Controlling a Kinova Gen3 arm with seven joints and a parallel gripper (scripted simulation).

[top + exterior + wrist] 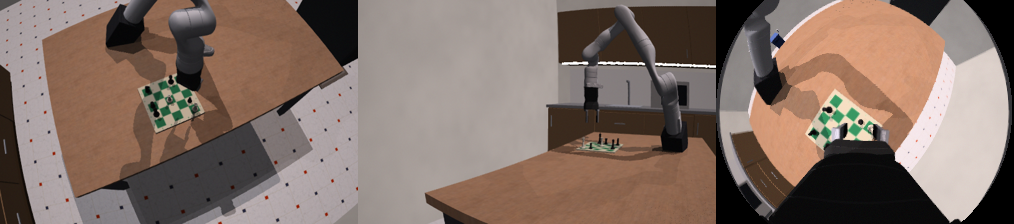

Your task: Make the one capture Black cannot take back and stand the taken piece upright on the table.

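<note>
Now: the cream chessboard 160 mm below my hand, 80 mm to the right of it and 30 mm behind it.
</note>
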